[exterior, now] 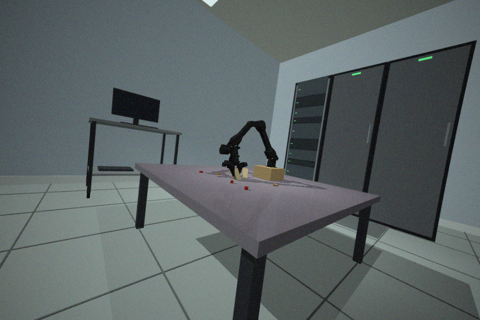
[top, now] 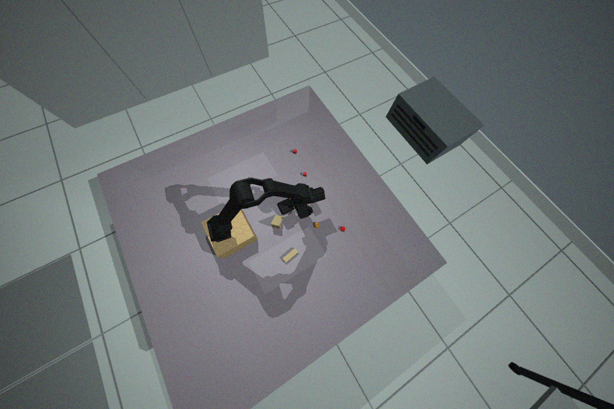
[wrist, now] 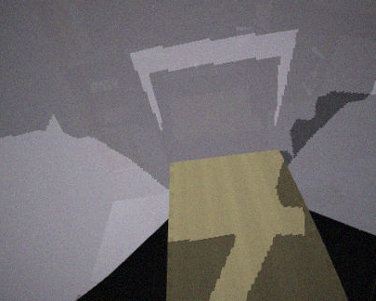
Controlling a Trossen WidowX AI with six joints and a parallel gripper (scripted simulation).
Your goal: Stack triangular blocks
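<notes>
Now: the tan wooden triangular block 120 mm behind my gripper tip and 80 mm to the right of it. Also, from my gripper tip: tan triangular block 10 mm to the right, 10 mm above; orange cube 150 mm to the right, 60 mm ahead, 10 mm below; thin tan bar 250 mm to the right, 110 mm behind, 10 mm below.
</notes>
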